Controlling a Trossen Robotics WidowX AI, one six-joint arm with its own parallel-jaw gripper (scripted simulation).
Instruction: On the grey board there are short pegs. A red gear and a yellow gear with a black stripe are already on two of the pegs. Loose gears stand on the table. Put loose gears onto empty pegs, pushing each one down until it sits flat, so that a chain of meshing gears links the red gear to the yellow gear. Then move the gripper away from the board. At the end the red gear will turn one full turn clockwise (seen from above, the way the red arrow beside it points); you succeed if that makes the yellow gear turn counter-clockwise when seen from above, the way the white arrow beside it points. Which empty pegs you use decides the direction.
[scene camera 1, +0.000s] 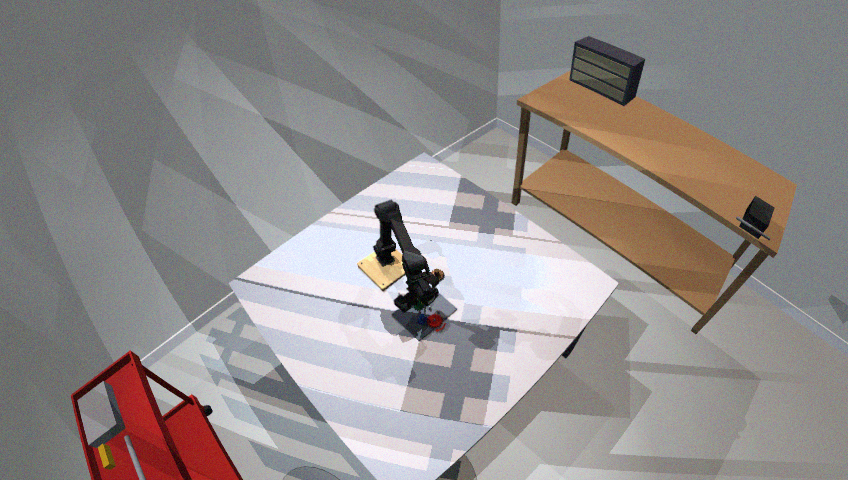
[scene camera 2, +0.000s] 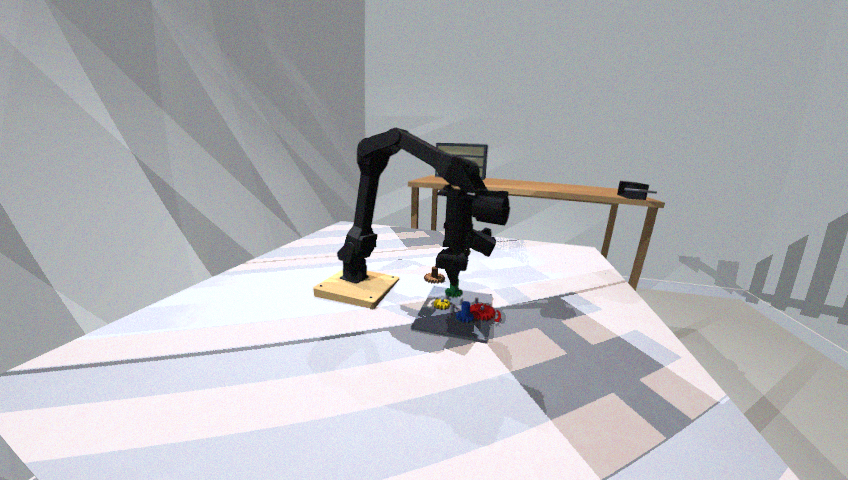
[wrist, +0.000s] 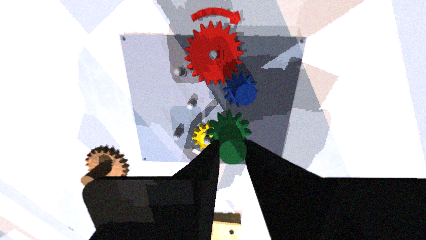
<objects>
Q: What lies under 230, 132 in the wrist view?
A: A green gear.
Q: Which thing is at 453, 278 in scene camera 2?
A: My gripper.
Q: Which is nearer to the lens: the blue gear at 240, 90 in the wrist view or the brown gear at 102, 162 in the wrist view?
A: The blue gear.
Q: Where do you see a red gear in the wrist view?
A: At 213, 38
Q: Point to my gripper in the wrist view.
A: At 231, 145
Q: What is my gripper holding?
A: A green gear.
</objects>
